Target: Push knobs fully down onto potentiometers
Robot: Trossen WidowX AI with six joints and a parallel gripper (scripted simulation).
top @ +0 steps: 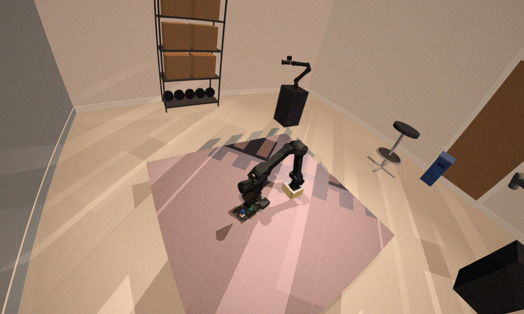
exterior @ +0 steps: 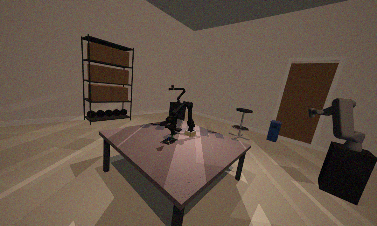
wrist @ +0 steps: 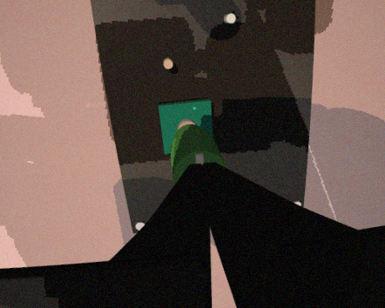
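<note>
Right now the blue knob is 7 cm ahead of my gripper tip, 2 cm to the left of it and 1 cm below it. Also, from my gripper tip: green knob: 1 cm below.
</note>
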